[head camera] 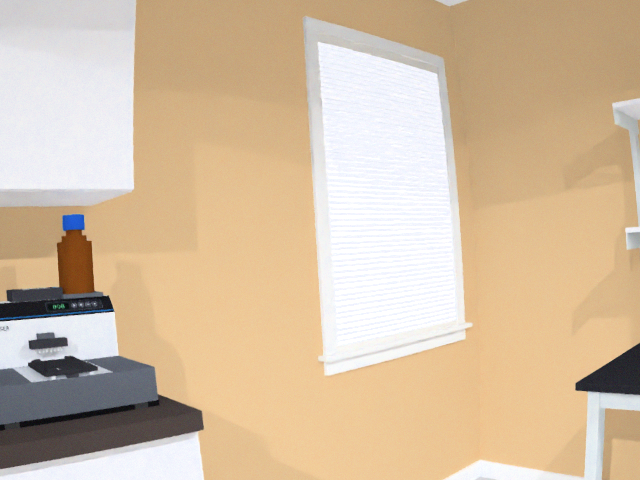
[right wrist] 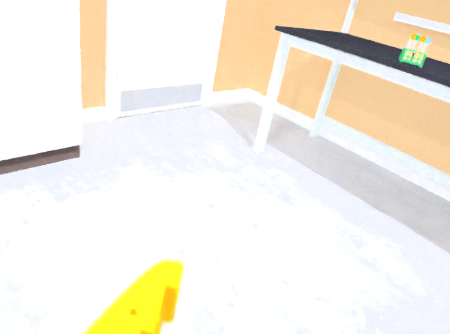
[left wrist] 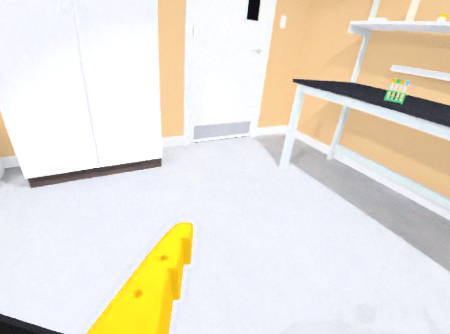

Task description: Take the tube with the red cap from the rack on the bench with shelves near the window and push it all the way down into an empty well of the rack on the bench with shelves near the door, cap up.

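Places are measured from the left arm's base along level axes (x ahead, y left, z up), in centimetres.
Pixels of known places: left hand, tool point: (left wrist: pixel 191 238); right hand, tool point: (right wrist: pixel 179 285).
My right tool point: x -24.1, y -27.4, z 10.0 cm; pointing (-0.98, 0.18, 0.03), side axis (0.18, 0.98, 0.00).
Behind a point stands the place of what it marks.
A green rack (left wrist: pixel 395 97) @[x -150.6, y 72.3, z 1.5 cm] (right wrist: pixel 413 57) @[x -152.5, y 73.3, z 1.7 cm] stands on the black-topped bench near the door (left wrist: pixel 345 92) @[x -166.3, y 51.0, z -1.6 cm] (right wrist: pixel 345 42) @[x -185.6, y 57.0, z -1.3 cm]. It holds several upright tubes with orange, green and blue caps; its free wells are too small to tell. The bench near the window (head camera: pixel 612 374) @[x 159.3, y -117.5, z -1.3 cm] shows in part at the right edge of the head view. The red-capped tube and its rack do not show. My left gripper (left wrist: pixel 186 232) is open and empty, with one notched yellow jaw in view over the floor. My right gripper (right wrist: pixel 174 270) is open and empty in the same way. Both are far from the green rack.
A dark counter (head camera: pixel 180 413) @[x 112.6, y 3.8, z 13.5 cm] with a grey-white machine (head camera: pixel 103 382) @[x 112.7, y 18.7, z 19.9 cm] and an amber bottle (head camera: pixel 75 263) @[x 132.6, y 29.3, z 43.3 cm] is at the left of the head view, beside the window (head camera: pixel 387 206) @[x 239.1, y -63.4, z 59.6 cm]. A white cabinet (left wrist: pixel 120 85) @[x -156.7, y -88.1, z -11.5 cm] (right wrist: pixel 37 75) @[x -160.8, y -82.6, z -31.3 cm] stands left of the door (left wrist: pixel 225 65) @[x -250.1, y -34.2, z -0.8 cm] (right wrist: pixel 165 45) @[x -250.6, y -33.6, z -29.9 cm].
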